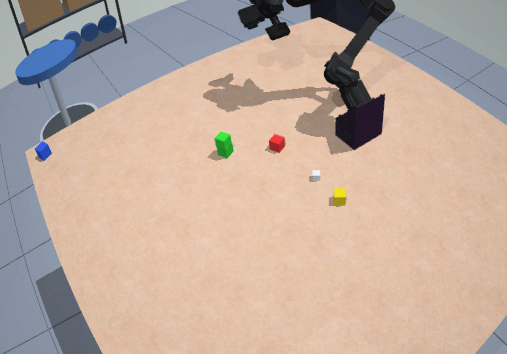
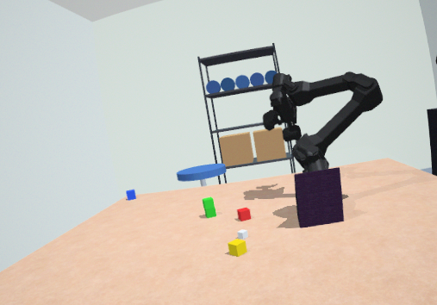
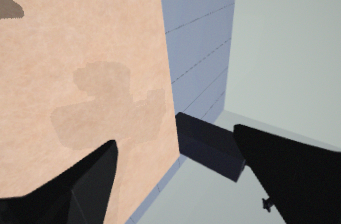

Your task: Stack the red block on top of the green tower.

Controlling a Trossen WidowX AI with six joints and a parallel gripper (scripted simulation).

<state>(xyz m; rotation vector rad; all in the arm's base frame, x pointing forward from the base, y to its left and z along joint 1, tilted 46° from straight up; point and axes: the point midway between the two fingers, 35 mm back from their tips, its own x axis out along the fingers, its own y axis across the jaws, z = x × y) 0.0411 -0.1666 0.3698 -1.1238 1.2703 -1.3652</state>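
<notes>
Now: the red block 170 mm ahead of my gripper tip, 340 mm to the left of it and 190 mm below it. Also, from my gripper tip: yellow cube (150 mm ahead, 570 mm to the left, 190 mm below); then white cube (150 mm ahead, 480 mm to the left, 190 mm below); then blue cube (790 mm ahead, 70 mm to the right, 180 mm below).
</notes>
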